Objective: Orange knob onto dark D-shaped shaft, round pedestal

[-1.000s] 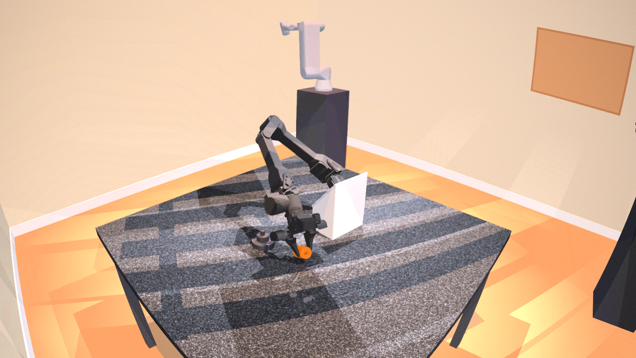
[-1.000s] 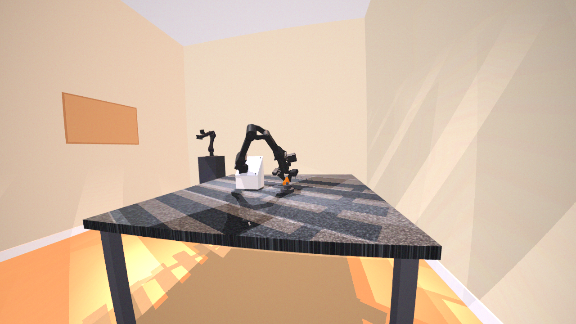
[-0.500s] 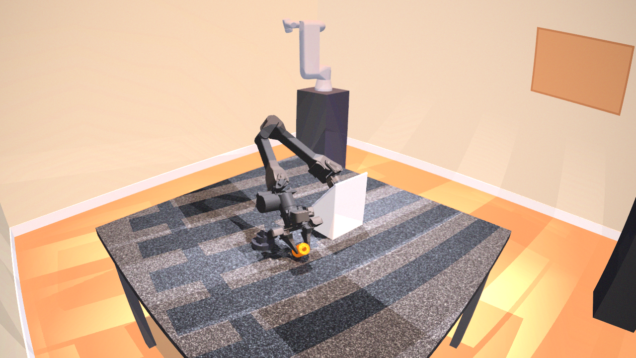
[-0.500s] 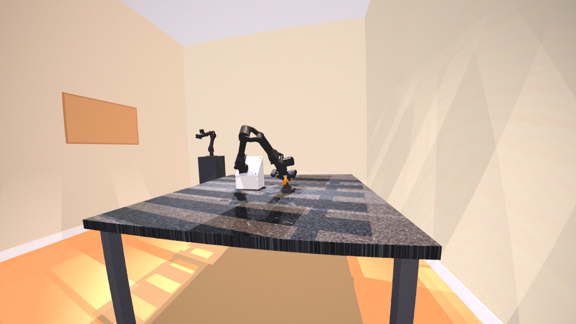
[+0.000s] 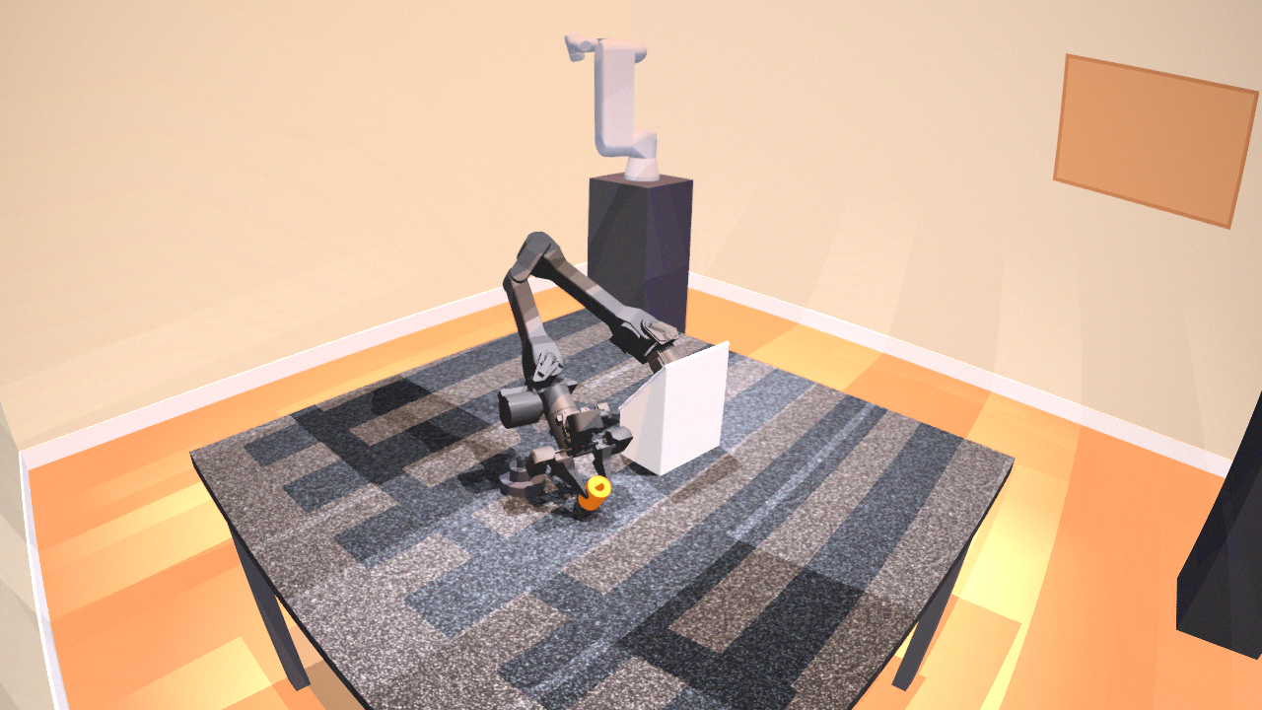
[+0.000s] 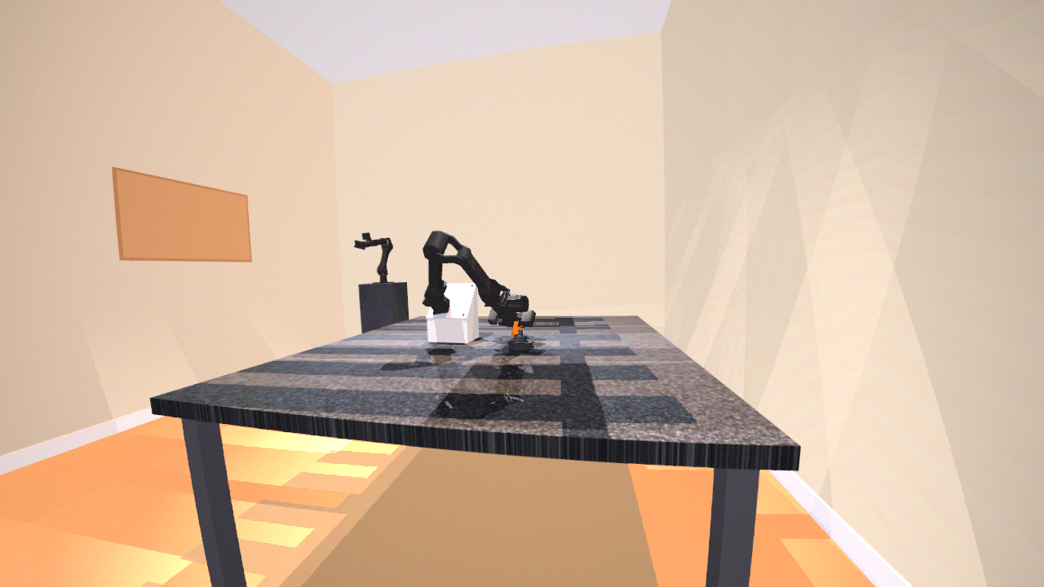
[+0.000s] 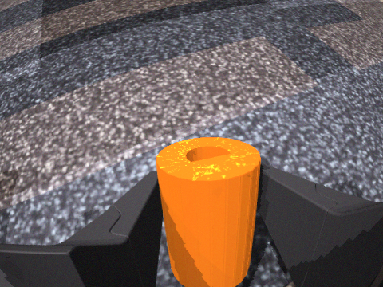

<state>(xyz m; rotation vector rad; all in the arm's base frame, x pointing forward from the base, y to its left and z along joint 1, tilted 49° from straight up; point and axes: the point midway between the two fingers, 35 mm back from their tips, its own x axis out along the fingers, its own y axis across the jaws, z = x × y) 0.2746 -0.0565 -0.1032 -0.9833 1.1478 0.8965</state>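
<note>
The round pedestal lies 160 mm to the right of my gripper tip, 30 mm ahead of it and 10 mm below it. Also, from my gripper tip: orange knob 20 mm to the right, 10 mm below, 10 mm behind.
</note>
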